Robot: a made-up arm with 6 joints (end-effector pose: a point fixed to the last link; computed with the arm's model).
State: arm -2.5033 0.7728 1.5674 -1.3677 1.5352 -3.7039
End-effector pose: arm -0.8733 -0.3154 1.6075 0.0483 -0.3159 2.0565
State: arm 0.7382 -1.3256 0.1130 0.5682 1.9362 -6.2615
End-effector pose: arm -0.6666 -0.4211 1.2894 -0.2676 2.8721 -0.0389
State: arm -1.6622 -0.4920 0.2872 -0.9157 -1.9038 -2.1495
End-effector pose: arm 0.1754 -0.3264 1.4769 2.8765 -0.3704 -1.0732
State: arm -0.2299 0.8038 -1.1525 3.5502 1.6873 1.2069
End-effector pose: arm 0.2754 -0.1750 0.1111 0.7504 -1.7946 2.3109
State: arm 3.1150 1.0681 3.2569 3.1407 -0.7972 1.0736
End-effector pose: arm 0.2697 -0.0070 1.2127 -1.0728 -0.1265 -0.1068
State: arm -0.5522 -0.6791 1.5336 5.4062 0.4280 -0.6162
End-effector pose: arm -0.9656 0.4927 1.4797 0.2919 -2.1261 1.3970
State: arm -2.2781 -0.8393 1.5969 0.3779 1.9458 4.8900
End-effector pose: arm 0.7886 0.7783 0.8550 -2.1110 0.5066 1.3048
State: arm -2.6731 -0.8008 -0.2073 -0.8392 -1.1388 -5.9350
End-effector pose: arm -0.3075 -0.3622 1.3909 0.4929 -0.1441 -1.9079
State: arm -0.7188 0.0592 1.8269 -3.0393 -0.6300 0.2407
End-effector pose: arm -0.3001 0.2844 1.8813 0.7158 -0.6439 2.0983
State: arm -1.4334 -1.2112 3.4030 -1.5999 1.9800 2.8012
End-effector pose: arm -0.2731 0.1487 -0.0795 0.2720 -2.7157 0.3617
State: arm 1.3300 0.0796 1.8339 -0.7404 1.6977 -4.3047
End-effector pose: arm 0.0862 -0.4145 1.6306 1.2933 -0.4731 -1.0545
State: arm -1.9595 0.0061 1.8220 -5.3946 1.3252 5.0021
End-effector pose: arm 0.3627 0.3436 1.7007 -2.0140 -0.3857 0.1128
